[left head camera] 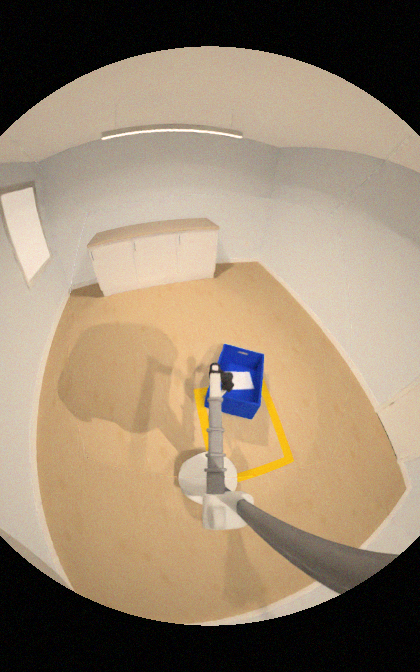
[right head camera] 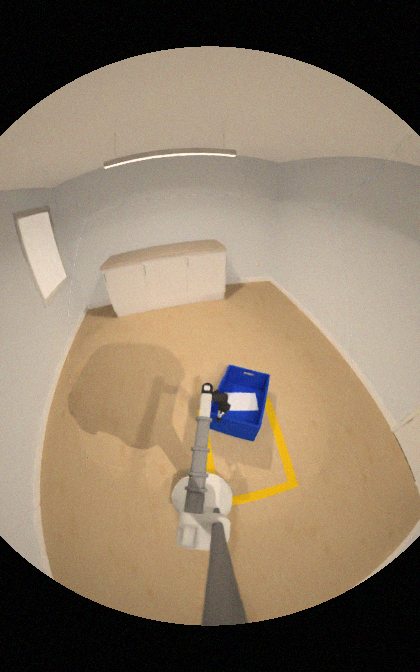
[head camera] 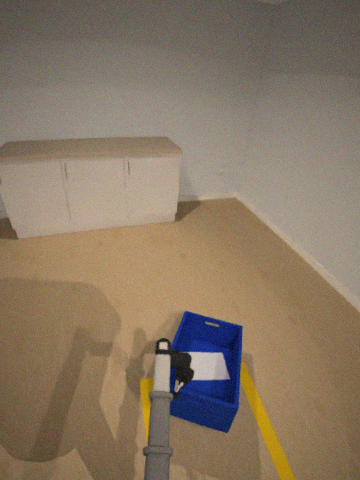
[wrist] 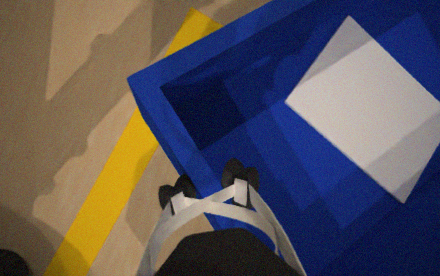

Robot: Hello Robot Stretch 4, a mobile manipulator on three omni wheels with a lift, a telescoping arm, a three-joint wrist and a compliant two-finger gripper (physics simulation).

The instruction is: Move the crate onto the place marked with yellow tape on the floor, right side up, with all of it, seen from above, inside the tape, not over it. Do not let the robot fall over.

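Frame: origin at the robot's base, x ahead, y left, z up, level; metres.
Seen in the pictures: gripper, fingertip midpoint: (head camera: 178, 392) (wrist: 210, 181).
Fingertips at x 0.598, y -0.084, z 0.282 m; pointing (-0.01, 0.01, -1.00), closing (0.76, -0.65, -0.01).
A point is followed by its place in that frame.
The blue crate (head camera: 204, 411) {x 0.529, y -0.215, z 0.227 m} (left head camera: 236, 409) (right head camera: 239, 430) (wrist: 300, 142) {x 0.720, y -0.188, z 0.074 m} is upright, open side up, with a white flat piece (head camera: 207, 366) {x 0.855, y -0.283, z 0.046 m} (wrist: 365, 105) {x 0.854, y -0.238, z 0.049 m} inside. My gripper (head camera: 179, 384) (wrist: 210, 181) {x 0.598, y -0.084, z 0.282 m} is shut on its left wall, one finger on each side of the wall. A shadow lies on the floor at its near side, and it looks raised; how high I cannot tell. The yellow tape (head camera: 267, 431) {x 0.503, y -0.607, z -0.027 m} (left head camera: 277, 425) (right head camera: 281, 442) (wrist: 107, 187) {x 0.395, y 0.020, z -0.027 m} shows at left, right and near. In the head views the crate covers part of the far side and reaches past it.
My arm (head camera: 159, 425) {x 0.330, y -0.001, z 0.704 m} (left head camera: 215, 430) (right head camera: 200, 440) extends over the left tape, and my base (left head camera: 192, 477) (right head camera: 185, 495) stands at the tape's near left corner. A white cabinet (head camera: 95, 192) {x 2.399, y 0.792, z 0.461 m} (left head camera: 160, 262) (right head camera: 167, 285) stands by the far wall. A wall (head camera: 315, 200) {x 2.266, y -1.450, z 0.605 m} runs along the right.
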